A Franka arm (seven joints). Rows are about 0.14 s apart.
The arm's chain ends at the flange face. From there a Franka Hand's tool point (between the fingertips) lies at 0.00 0.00 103.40 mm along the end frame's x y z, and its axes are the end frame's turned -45 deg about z.
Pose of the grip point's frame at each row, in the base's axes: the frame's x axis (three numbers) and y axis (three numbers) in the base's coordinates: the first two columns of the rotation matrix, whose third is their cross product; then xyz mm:
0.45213, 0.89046, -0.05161, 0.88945, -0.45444, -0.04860, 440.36, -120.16, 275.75
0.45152, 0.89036, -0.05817, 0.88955, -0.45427, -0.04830, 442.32, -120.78, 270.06
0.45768, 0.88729, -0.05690, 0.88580, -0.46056, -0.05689, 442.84, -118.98, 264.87
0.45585, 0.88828, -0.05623, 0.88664, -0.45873, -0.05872, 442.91, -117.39, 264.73
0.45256, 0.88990, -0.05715, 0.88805, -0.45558, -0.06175, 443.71, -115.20, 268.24
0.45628, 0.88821, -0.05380, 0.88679, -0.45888, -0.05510, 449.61, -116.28, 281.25
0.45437, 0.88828, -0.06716, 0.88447, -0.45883, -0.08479, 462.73, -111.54, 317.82
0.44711, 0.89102, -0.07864, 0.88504, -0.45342, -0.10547, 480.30, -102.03, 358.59
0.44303, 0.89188, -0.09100, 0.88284, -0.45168, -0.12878, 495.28, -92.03, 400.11
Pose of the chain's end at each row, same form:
0.94864, 0.30831, -0.07086, 0.30923, -0.95099, 0.00213, 447.26, -117.69, 378.89
0.94828, 0.30836, -0.07529, 0.30973, -0.95080, 0.00698, 449.50, -117.68, 373.16
0.94998, 0.30174, -0.08046, 0.30273, -0.95307, 0.00001, 450.77, -116.46, 367.93
0.94928, 0.30374, -0.08128, 0.30461, -0.95248, -0.00176, 450.97, -115.00, 367.79
0.94795, 0.30711, -0.08407, 0.30794, -0.95140, -0.00325, 452.08, -112.84, 371.27
0.94969, 0.30358, -0.07700, 0.30442, -0.95254, -0.00092, 457.22, -113.95, 384.34
0.94670, 0.30367, -0.10744, 0.30413, -0.95255, -0.01247, 473.70, -109.38, 420.61
0.94197, 0.30943, -0.13019, 0.30966, -0.95066, -0.01897, 493.70, -99.71, 461.09
0.93753, 0.31127, -0.15541, 0.31099, -0.95004, -0.02671, 511.41, -89.62, 502.22

